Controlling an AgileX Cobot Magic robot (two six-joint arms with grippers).
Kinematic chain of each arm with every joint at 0, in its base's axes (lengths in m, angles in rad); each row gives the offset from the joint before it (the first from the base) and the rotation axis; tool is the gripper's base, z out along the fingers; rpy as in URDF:
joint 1: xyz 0 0 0.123 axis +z
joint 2: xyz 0 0 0 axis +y
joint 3: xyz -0.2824 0 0.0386 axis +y
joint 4: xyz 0.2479 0 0.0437 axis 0.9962 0 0.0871
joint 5: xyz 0 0 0 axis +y
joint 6: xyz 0.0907 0 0.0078 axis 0.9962 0 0.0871
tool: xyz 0 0 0 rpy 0 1.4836 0
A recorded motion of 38 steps. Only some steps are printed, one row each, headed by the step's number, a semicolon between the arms.
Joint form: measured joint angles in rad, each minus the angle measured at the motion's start. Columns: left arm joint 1, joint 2, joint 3, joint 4, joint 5, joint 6; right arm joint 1, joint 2, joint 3, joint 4, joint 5, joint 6.
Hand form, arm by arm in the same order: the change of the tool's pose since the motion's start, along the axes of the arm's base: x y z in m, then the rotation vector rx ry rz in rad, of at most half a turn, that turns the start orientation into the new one. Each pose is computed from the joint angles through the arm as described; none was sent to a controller.
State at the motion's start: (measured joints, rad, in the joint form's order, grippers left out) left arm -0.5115 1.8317 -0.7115 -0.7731 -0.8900 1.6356; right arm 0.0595 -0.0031 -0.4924 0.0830 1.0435 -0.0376
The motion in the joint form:
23: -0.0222 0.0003 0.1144 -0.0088 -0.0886 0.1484; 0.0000 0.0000 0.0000 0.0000 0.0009 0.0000
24: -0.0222 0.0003 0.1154 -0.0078 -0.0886 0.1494; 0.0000 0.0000 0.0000 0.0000 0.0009 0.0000
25: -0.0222 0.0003 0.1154 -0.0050 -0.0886 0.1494; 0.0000 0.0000 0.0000 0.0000 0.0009 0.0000
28: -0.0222 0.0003 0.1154 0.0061 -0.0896 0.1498; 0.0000 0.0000 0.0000 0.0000 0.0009 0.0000
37: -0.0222 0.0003 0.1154 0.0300 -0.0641 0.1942; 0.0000 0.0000 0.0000 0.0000 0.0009 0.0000
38: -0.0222 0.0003 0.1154 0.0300 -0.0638 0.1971; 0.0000 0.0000 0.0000 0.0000 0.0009 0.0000
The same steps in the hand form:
23: -0.0243 0.0103 -0.0166 0.2124 0.0336 -0.0246; 0.0000 0.0000 -0.0001 -0.0001 0.0009 0.0001
24: -0.0245 0.0104 -0.0168 0.2143 0.0343 -0.0258; 0.0000 0.0000 -0.0001 -0.0001 0.0009 0.0001
25: -0.0245 0.0102 -0.0167 0.2153 0.0334 -0.0283; 0.0000 0.0000 -0.0001 -0.0001 0.0009 0.0001
28: -0.0243 0.0094 -0.0164 0.2200 0.0292 -0.0378; 0.0000 0.0000 -0.0001 -0.0001 0.0009 0.0001
37: -0.0245 0.0070 -0.0180 0.2669 0.0486 -0.0806; 0.0000 0.0000 -0.0001 -0.0001 0.0009 0.0001
38: -0.0245 0.0070 -0.0181 0.2696 0.0491 -0.0815; 0.0000 0.0000 -0.0001 -0.0001 0.0009 0.0001

